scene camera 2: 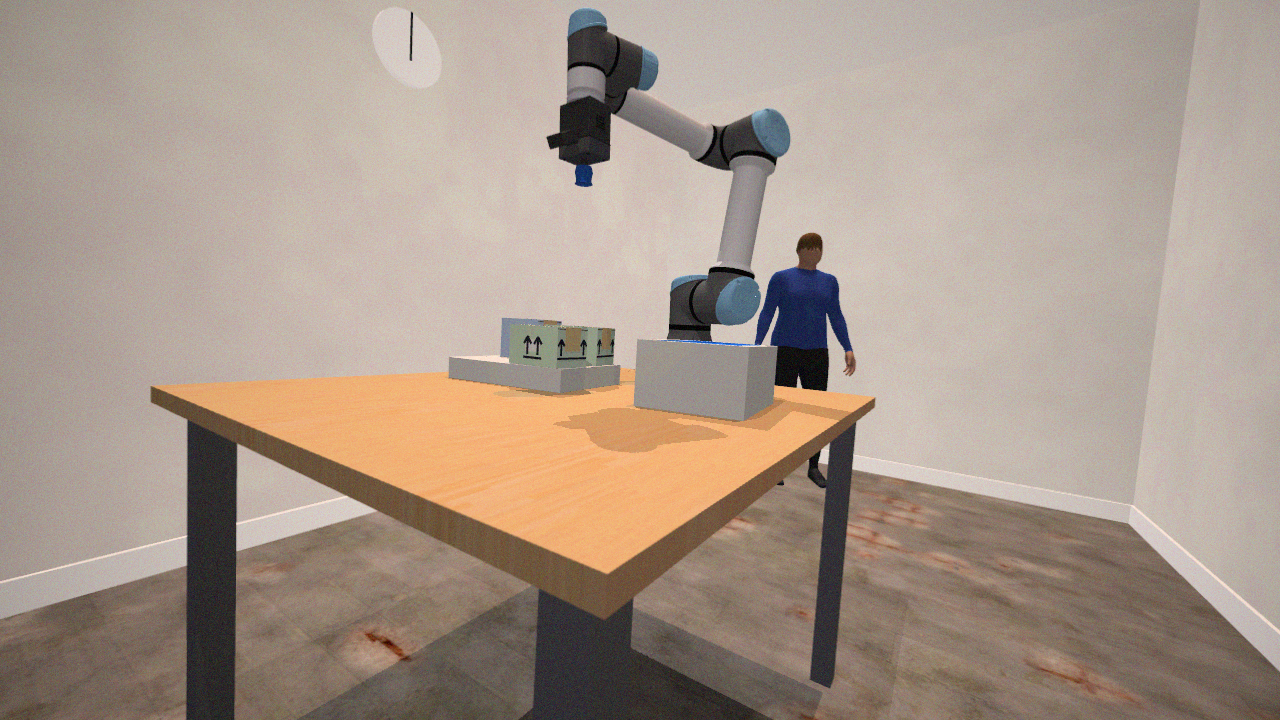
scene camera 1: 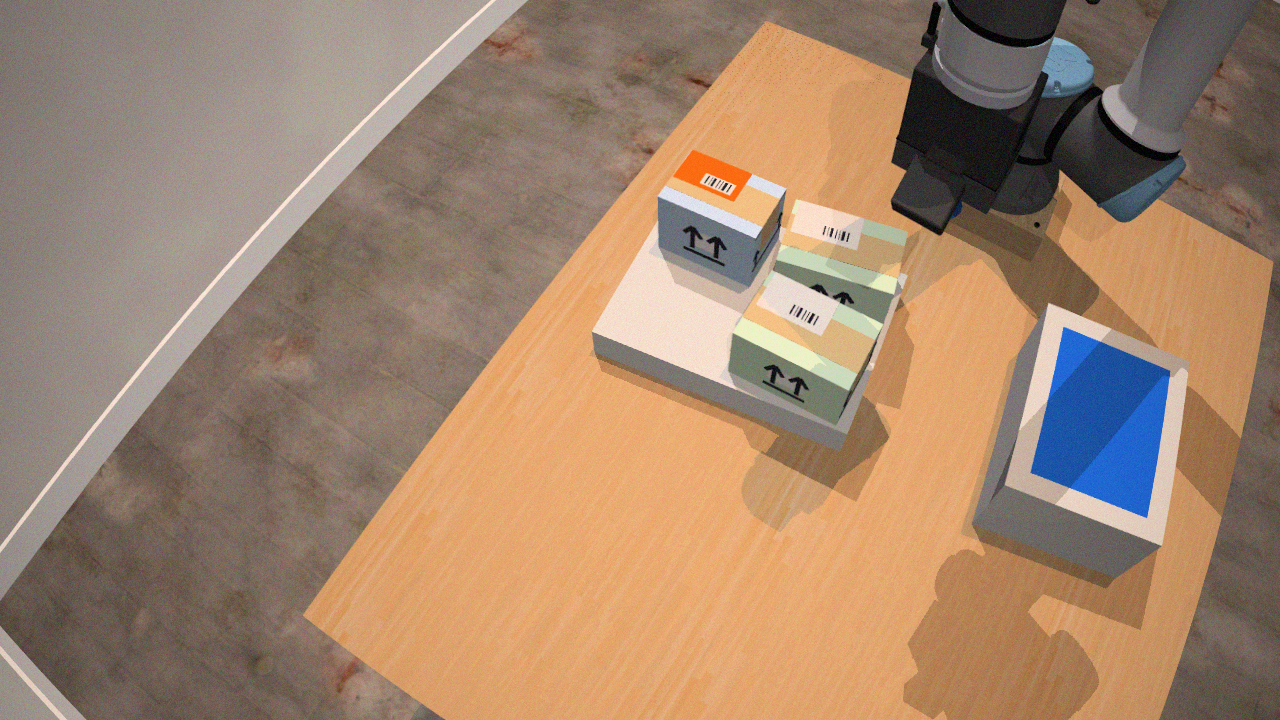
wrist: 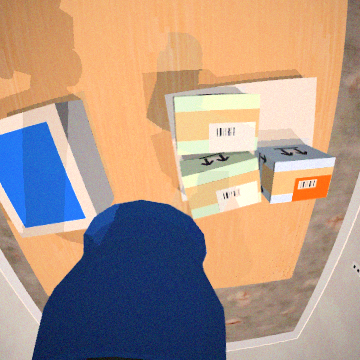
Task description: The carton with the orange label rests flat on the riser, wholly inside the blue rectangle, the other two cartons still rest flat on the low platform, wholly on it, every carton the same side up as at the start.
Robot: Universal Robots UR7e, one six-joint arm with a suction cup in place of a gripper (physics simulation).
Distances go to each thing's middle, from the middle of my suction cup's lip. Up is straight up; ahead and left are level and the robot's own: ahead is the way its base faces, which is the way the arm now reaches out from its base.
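Riser (scene camera 1: 1083,465): 25 cm to the left of my suction cup, 12 cm behind, 37 cm below. Low platform (scene camera 1: 671,318): 18 cm to the right of my suction cup, 5 cm behind, 41 cm below.
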